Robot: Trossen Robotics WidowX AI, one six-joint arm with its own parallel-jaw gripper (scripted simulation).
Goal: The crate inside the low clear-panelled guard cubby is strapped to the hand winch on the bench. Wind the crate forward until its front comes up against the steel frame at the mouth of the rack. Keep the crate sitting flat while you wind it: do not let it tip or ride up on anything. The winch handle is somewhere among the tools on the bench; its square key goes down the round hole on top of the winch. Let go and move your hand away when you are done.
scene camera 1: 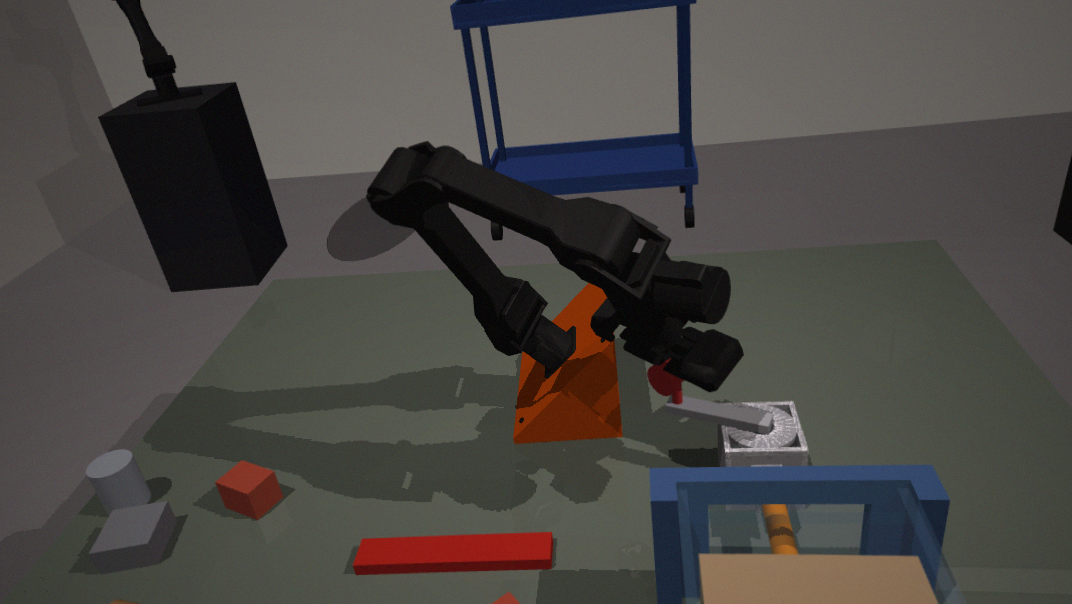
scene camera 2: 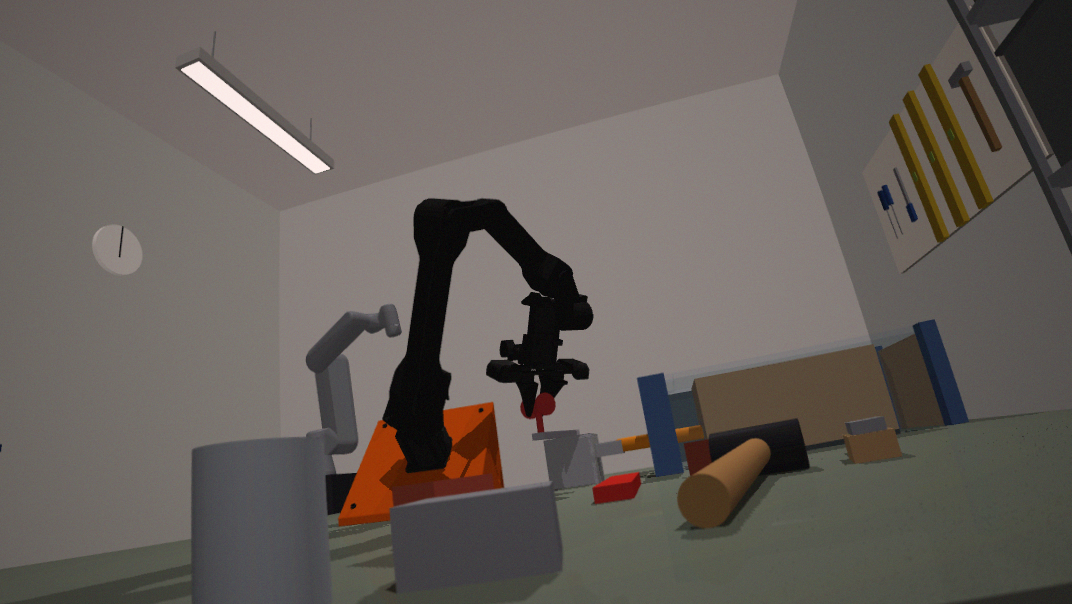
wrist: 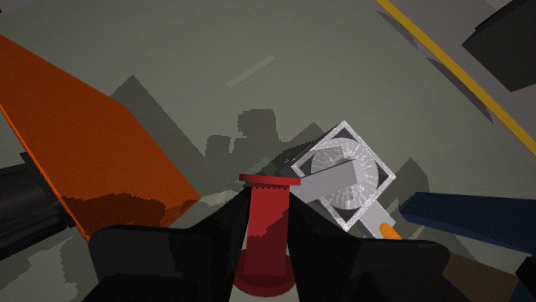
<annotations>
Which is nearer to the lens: the red knob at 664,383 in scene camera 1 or the red cube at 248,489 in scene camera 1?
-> The red knob.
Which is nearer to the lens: the grey block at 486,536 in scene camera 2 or the red bar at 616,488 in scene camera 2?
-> The grey block.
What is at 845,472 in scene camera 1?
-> A frame.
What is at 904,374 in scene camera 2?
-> A guard cubby.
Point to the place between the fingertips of my gripper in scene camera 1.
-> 684,375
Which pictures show the grey block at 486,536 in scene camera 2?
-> Scene camera 1 and scene camera 2 only.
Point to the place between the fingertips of my gripper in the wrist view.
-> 266,193
</annotations>
